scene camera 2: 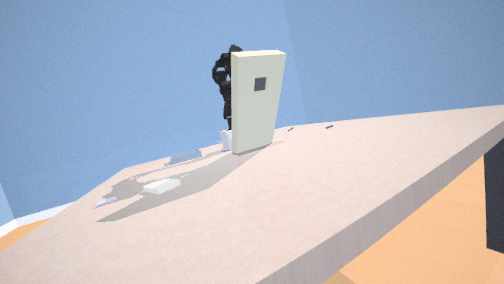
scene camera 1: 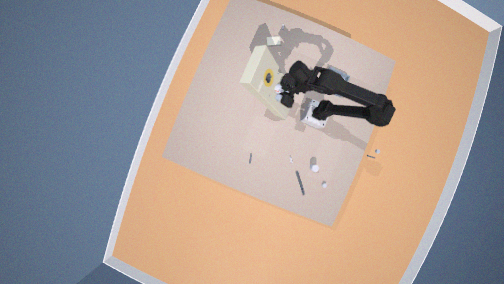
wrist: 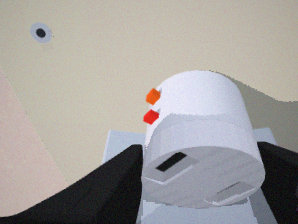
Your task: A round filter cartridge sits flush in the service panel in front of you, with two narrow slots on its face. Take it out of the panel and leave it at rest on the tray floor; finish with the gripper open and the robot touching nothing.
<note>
I see my gripper point(wrist: 198, 153), a white round filter cartridge point(wrist: 200, 151) and a cream service panel point(scene camera 2: 256, 76).
The cream service panel is seen too in scene camera 1 point(scene camera 1: 262, 74) and in the wrist view point(wrist: 77, 77). Scene camera 2 misses the white round filter cartridge, which is hidden by the cream service panel.
</note>
